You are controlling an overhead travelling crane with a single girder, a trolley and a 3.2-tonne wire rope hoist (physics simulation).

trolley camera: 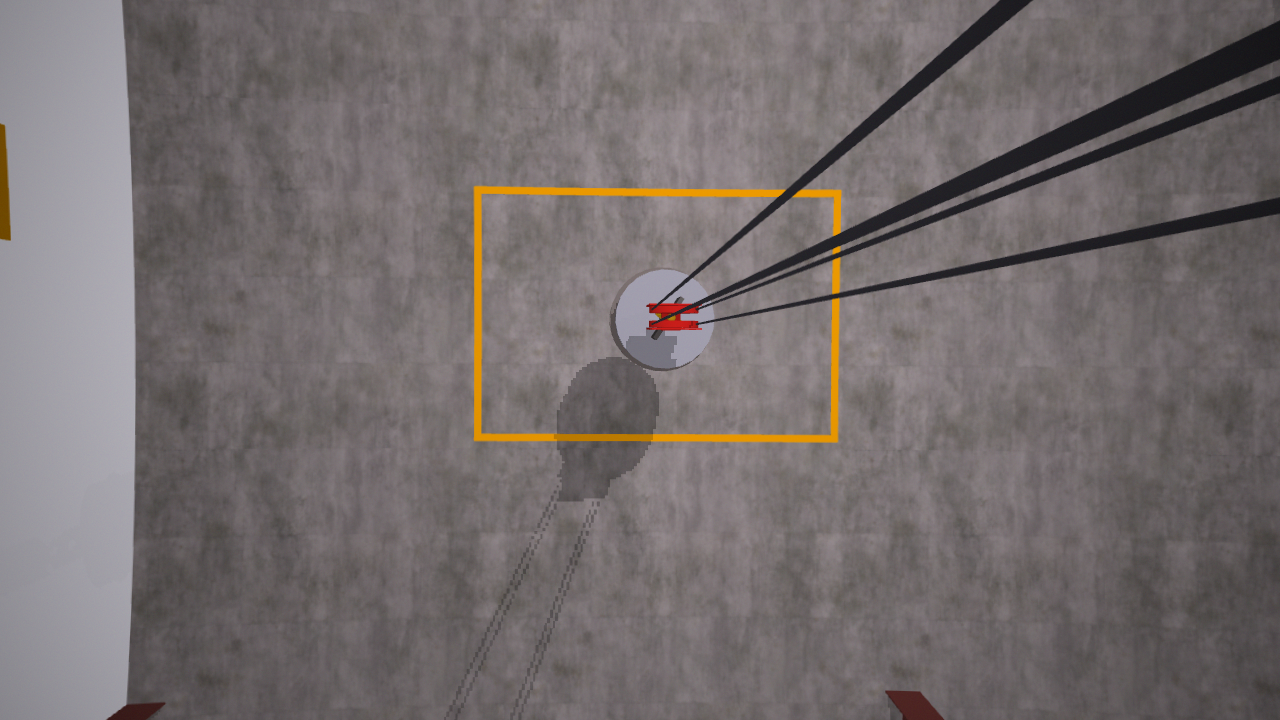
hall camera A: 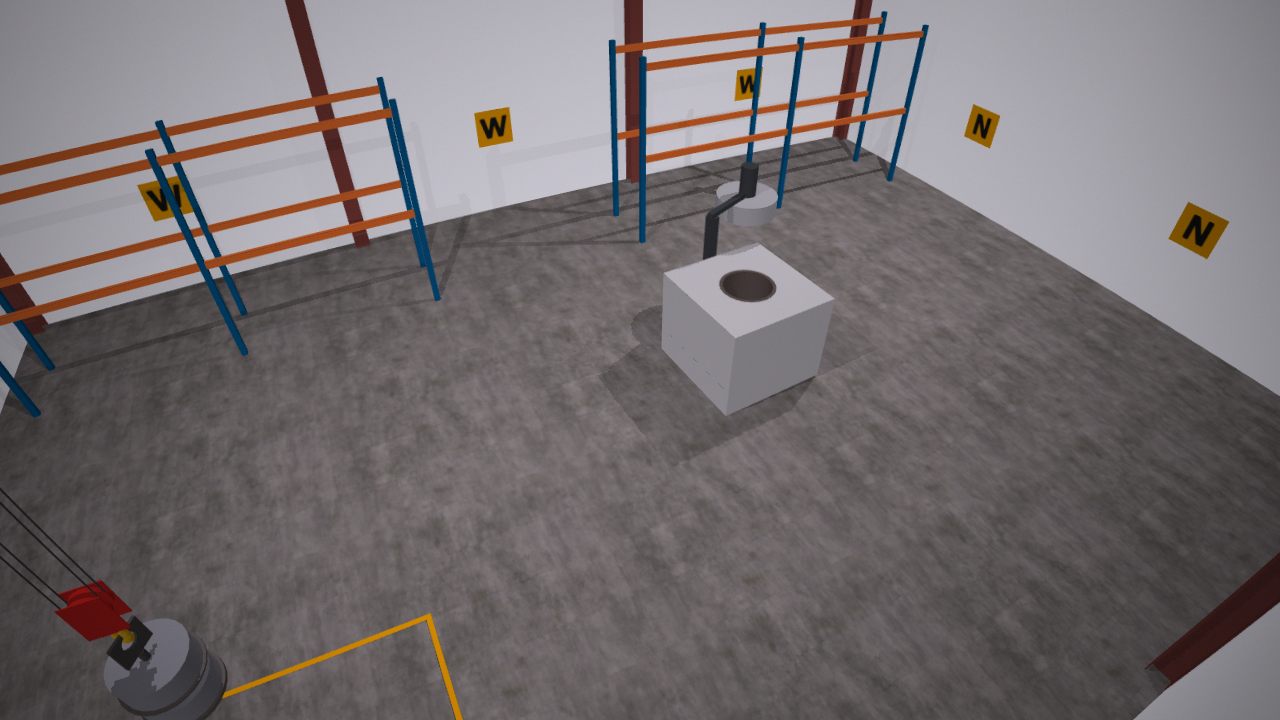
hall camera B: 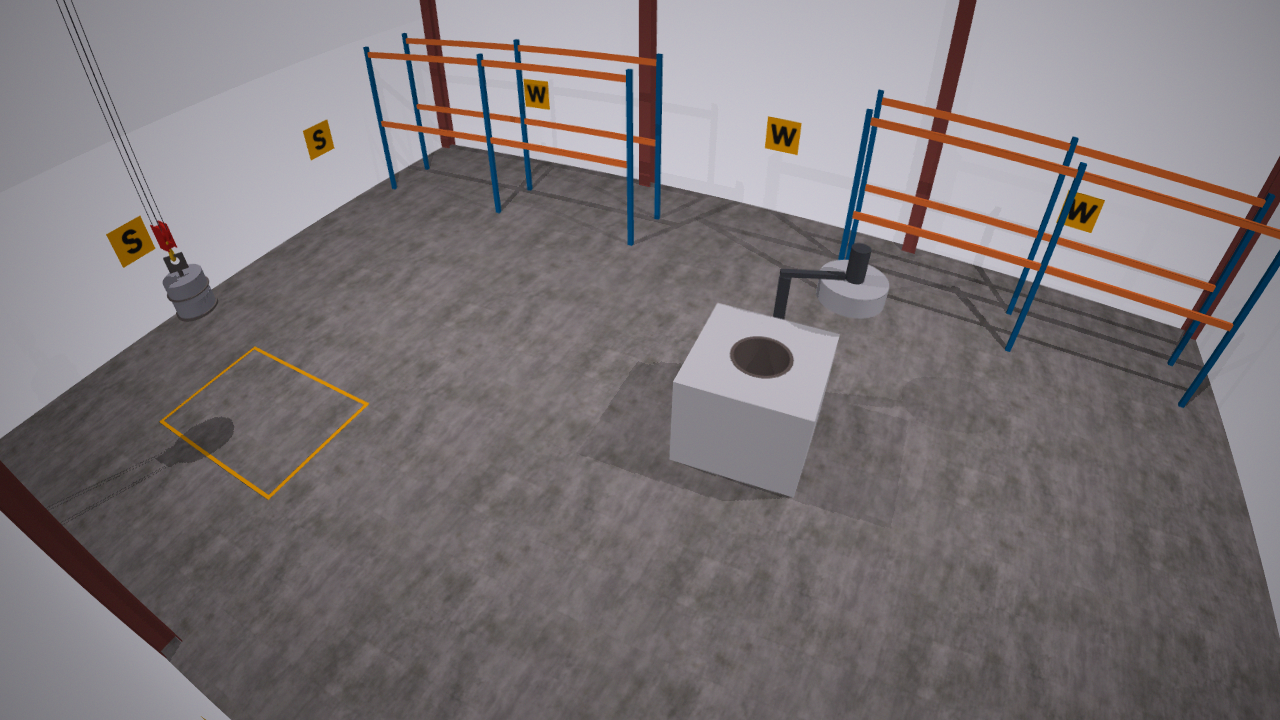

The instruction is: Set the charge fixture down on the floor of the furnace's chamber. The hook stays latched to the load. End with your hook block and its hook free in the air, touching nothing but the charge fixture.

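Note:
The charge fixture (hall camera A: 170,671) (hall camera B: 189,292) (trolley camera: 638,300), a grey cylinder with a dark lug on top, hangs in the air, its shadow apart from it on the floor. My hook (hall camera A: 128,638) (hall camera B: 174,258) is latched in the lug, below my red hook block (hall camera A: 93,610) (hall camera B: 162,236) (trolley camera: 673,308). The ropes slant in both hall views. The furnace (hall camera A: 776,344) (hall camera B: 744,434) is a pale box with a round dark opening (hall camera A: 747,285) (hall camera B: 761,357) in its top. The chamber floor is hidden. The furnace does not show in the trolley view.
A round pale lid (hall camera A: 759,212) (hall camera B: 853,295) hangs from a black swing arm (hall camera A: 710,234) (hall camera B: 812,274) behind the furnace. Blue and orange racks (hall camera A: 641,152) (hall camera B: 630,161) stand by the W wall. A yellow outline (hall camera A: 331,652) (hall camera B: 310,376) (trolley camera: 478,313) is on the floor.

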